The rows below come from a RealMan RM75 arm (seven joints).
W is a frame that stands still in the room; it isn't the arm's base.
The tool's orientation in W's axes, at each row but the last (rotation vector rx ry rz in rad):
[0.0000 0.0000 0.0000]
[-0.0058 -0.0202 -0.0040]
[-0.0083 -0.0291 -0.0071]
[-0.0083 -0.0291 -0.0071]
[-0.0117 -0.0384 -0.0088]
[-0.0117 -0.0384 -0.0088]
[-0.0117 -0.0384 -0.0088]
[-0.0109 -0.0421 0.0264]
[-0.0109 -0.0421 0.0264]
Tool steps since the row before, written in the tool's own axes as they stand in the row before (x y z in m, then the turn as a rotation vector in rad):
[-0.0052 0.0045 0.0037 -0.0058 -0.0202 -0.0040]
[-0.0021 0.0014 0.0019 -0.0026 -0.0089 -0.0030]
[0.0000 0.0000 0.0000 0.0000 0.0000 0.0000]
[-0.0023 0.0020 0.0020 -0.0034 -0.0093 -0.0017]
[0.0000 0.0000 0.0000 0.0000 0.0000 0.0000]
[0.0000 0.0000 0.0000 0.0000 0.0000 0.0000]
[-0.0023 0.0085 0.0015 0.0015 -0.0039 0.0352]
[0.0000 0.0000 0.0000 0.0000 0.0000 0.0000]
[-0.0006 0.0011 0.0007 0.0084 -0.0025 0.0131]
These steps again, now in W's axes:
[-0.0052 0.0045 0.0037 -0.0058 -0.0202 -0.0040]
[-0.0021 0.0014 0.0018 -0.0026 -0.0089 -0.0030]
[0.0000 0.0000 0.0000 0.0000 0.0000 0.0000]
[-0.0023 0.0020 0.0019 -0.0034 -0.0093 -0.0017]
[0.0000 0.0000 0.0000 0.0000 0.0000 0.0000]
[0.0000 0.0000 0.0000 0.0000 0.0000 0.0000]
[-0.0023 0.0085 0.0013 0.0001 -0.0035 0.0353]
[0.0000 0.0000 0.0000 0.0000 0.0000 0.0000]
[-0.0007 0.0011 0.0007 0.0079 -0.0021 0.0135]

